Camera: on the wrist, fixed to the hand. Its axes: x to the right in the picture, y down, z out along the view.
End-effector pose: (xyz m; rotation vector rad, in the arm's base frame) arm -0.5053 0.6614 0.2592 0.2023 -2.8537 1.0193
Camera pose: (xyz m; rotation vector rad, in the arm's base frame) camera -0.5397 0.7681 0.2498 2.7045 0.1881 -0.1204
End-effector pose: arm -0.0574 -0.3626 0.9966 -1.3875 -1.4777 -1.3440
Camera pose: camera 0.0193 -0.4236 1.0519 -1.1872 1.3646 0.6201
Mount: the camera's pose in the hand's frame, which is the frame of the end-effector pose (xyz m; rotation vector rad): 0.0230 0.0931 -0.0588 -0.0590 0.3970 3.1114
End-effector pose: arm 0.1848 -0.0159 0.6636 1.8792 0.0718 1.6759
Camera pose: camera 0.1029 -0.0580 0.7282 0.1322 1.5592 -0.9105
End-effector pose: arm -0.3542 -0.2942 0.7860 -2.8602 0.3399 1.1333
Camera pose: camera -0.3189 -0.3965 0.8168 -0.1524 -2.3146 0.2310
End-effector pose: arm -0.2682 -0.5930 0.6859 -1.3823 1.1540 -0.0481
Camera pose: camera -0.3488 -0.6245 0.6140 -1.4825 -2.0570 -1.6700
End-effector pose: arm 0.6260 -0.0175 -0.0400 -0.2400 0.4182 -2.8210
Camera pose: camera 0.6154 -0.0946 -0.1212 0.5377 0.2415 0.2611
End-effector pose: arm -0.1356 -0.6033 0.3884 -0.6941 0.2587 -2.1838
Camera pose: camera -0.1203 -0.6839 0.3115 0.4289 0.7199 0.7768
